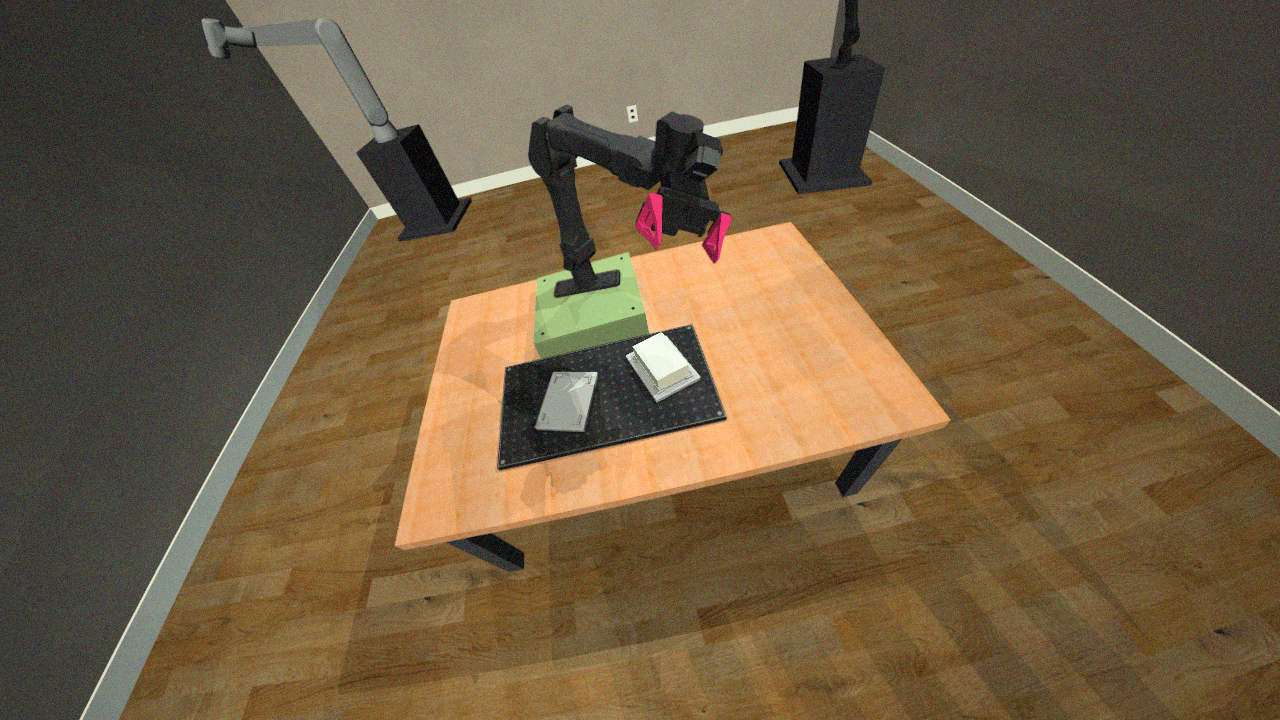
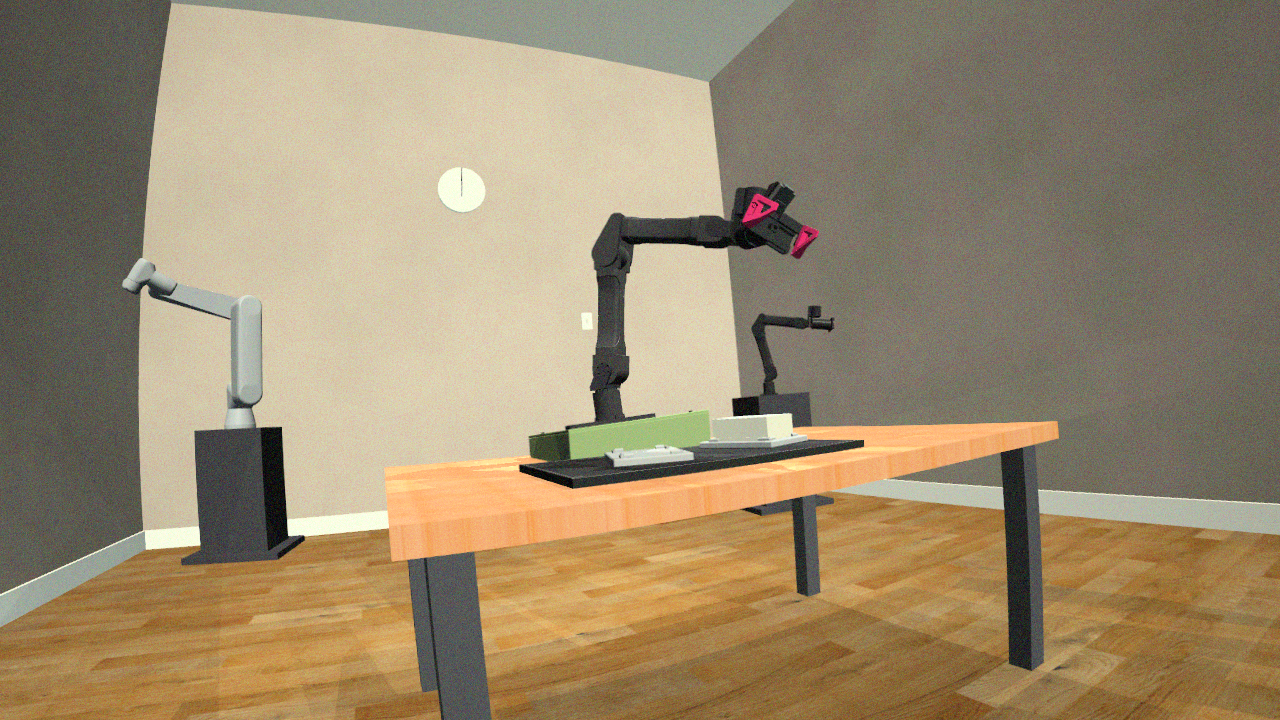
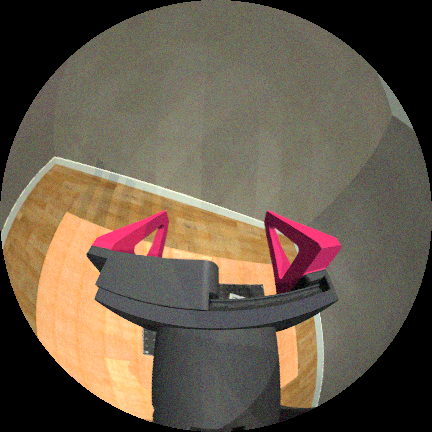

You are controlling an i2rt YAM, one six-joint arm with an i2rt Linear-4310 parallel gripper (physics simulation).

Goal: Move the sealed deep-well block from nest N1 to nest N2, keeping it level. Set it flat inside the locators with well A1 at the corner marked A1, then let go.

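Pixels of known places: gripper, fingertip midpoint: point(image 1: 688, 253) point(image 2: 797, 220) point(image 3: 216, 215); arm's base, origin of the base link: point(image 1: 587, 284).
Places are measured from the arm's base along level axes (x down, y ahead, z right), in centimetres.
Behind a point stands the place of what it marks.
The sealed deep-well block point(image 1: 662, 360) {x 0.1, y 31.8, z -20.5 cm} point(image 2: 753, 427) {x 1.9, y 34.9, z -17.6 cm}, a white box shape, sits flat on nest N1 point(image 1: 682, 389) point(image 2: 771, 442), a pale plate on the right part of the black board. Nest N2 point(image 1: 566, 404) {x 4.2, y 38.8, z 3.4 cm} point(image 2: 648, 457) {x 4.3, y 45.0, z 5.4 cm}, a flat grey plate with small corner locators, lies to the left with no block on it. The corner mark A1 and well A1 are too small to make out. My gripper point(image 1: 687, 253) {x -34.8, y 40.5, z -27.7 cm} point(image 2: 782, 225) {x -34.8, y 40.5, z -27.7 cm} point(image 3: 216, 215) {x -34.8, y 40.5, z -27.7 cm}, with pink fingers, is wide open and empty, high above the table and well away from the block, tilted sideways.
The black perforated board point(image 1: 626, 419) {x 5.4, y 43.7, z -11.0 cm} point(image 2: 586, 477) {x 5.4, y 53.1, z 16.5 cm} lies on the wooden table point(image 1: 805, 358) {x 6.7, y 30.7, z -55.0 cm} point(image 2: 501, 519) {x 7.3, y 67.5, z 28.2 cm} point(image 3: 75, 280) {x 6.7, y 29.6, z -57.5 cm}. The green base block point(image 1: 586, 333) {x 0.8, y 19.3, z -1.0 cm} point(image 2: 644, 434) {x 2.1, y 19.0, z -2.1 cm} under my arm stands directly behind the board. Two other arms stand on dark pedestals point(image 1: 411, 183) point(image 1: 832, 125) beyond the table.
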